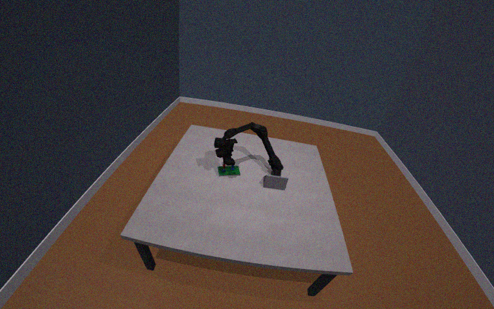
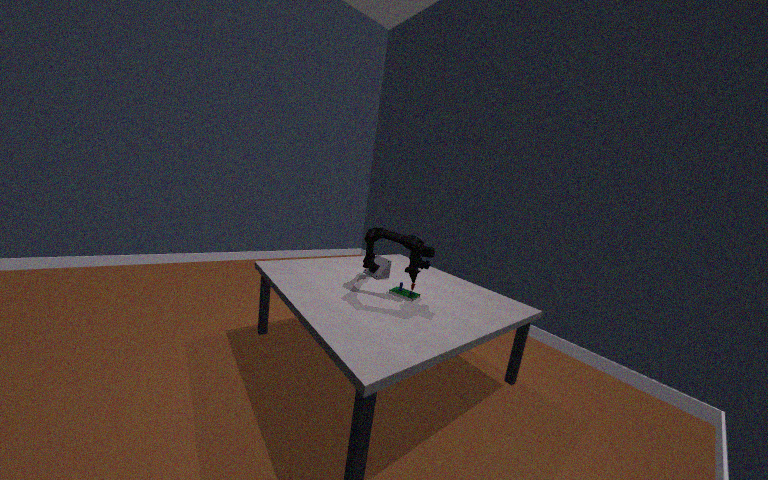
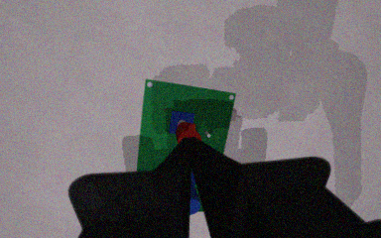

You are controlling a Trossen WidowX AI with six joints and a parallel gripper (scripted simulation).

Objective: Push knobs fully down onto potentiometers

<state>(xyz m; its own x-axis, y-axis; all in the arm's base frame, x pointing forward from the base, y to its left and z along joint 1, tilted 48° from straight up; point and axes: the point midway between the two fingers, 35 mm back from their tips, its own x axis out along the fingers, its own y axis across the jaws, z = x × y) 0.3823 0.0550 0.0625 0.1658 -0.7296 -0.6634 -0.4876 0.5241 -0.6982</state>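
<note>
Now: the red knob 2 cm below my gripper tip. Round my gripper tip: blue knob 6 cm behind, 4 cm to the right, 4 cm below.
</note>
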